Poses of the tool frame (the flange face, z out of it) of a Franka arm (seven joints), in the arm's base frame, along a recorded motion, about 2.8 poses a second.
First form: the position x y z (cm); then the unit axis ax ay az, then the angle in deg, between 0 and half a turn.
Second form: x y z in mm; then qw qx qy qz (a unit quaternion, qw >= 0). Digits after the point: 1 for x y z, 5 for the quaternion.
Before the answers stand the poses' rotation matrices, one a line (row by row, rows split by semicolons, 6 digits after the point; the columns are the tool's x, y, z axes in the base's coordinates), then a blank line. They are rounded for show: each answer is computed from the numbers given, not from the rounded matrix.
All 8 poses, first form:
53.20 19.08 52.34 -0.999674 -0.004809 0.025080 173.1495
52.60 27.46 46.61 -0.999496 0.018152 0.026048 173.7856
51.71 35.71 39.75 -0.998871 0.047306 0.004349 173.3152
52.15 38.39 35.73 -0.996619 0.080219 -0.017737 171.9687
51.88 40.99 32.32 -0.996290 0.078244 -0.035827 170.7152
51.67 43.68 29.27 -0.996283 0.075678 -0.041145 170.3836
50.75 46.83 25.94 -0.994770 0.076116 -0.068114 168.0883
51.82 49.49 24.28 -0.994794 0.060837 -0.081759 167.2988
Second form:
0.998700 0.006589 -0.050538; 0.012572 -0.992815 0.119000; -0.049391 -0.119481 -0.991607
0.997990 -0.038999 -0.049952; -0.033359 -0.993467 0.109138; -0.053882 -0.107252 -0.992771
0.995502 -0.094690 -0.003152; -0.093678 -0.988741 0.116686; -0.014165 -0.115866 -0.993164
0.986567 -0.156633 0.046388; -0.161590 -0.977385 0.136410; 0.023973 -0.142073 -0.989566
0.985286 -0.149106 0.083545; -0.160667 -0.974735 0.155174; 0.058297 -0.166313 -0.984348
0.985264 -0.142861 0.094050; -0.156607 -0.974574 0.160246; 0.068766 -0.172614 -0.982586
0.979358 -0.135746 0.149767; -0.163864 -0.967004 0.195067; 0.118346 -0.215582 -0.969288
0.979483 -0.101583 0.174052; -0.137536 -0.968218 0.208896; 0.147300 -0.228548 -0.962324

532.0 190.8 523.4 0.05975 -0.99789 -0.00480 0.02504
526.0 274.6 466.1 0.05420 -0.99803 0.01813 0.02601
517.1 357.1 397.5 0.05830 -0.99717 0.04723 0.00434
521.5 383.9 357.3 0.07003 -0.99417 0.08002 -0.01769
518.8 409.9 323.2 0.08094 -0.99302 0.07799 -0.03571
516.7 436.8 292.7 0.08382 -0.99278 0.07541 -0.04100
507.5 468.3 259.4 0.10376 -0.98940 0.07571 -0.06775
518.2 494.9 242.8 0.11061 -0.98869 0.06046 -0.08126

